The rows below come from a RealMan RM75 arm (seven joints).
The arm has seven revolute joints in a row. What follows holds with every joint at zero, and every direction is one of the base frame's. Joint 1 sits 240.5 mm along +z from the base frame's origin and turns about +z. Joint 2 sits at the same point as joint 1 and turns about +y. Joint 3 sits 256 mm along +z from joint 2 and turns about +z. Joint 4 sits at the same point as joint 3 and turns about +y. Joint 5 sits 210 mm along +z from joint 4 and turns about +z. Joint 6 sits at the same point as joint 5 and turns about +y. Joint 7 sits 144 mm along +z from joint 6 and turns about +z. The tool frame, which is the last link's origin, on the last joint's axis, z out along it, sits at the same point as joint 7; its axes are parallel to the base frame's.
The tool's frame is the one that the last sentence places.
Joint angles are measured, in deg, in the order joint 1, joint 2, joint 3, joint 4, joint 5, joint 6, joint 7. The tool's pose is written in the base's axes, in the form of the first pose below.
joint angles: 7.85, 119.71, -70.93, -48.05, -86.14, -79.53, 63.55
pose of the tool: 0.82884 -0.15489 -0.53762 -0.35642 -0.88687 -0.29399 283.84 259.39 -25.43
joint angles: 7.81, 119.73, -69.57, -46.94, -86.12, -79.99, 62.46
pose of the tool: 0.82506 -0.15410 -0.54363 -0.36524 -0.87953 -0.30500 288.29 258.01 -23.65
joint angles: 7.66, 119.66, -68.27, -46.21, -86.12, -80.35, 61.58
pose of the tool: 0.82293 -0.15201 -0.54743 -0.37299 -0.87137 -0.31874 292.67 256.93 -20.75
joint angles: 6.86, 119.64, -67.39, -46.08, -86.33, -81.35, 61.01
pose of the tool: 0.81995 -0.15294 -0.55163 -0.37802 -0.86830 -0.32116 296.59 251.72 -18.45
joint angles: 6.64, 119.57, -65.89, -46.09, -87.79, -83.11, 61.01
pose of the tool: 0.82102 -0.15437 -0.54964 -0.37328 -0.87360 -0.31222 299.11 247.54 -15.53
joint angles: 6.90, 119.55, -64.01, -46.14, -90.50, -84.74, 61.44
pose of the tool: 0.82868 -0.16242 -0.53564 -0.36542 -0.88187 -0.29793 301.84 244.75 -13.58
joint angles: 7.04, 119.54, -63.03, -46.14, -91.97, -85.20, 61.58
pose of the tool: 0.83456 -0.16792 -0.52470 -0.36329 -0.88374 -0.29501 304.11 243.80 -12.70
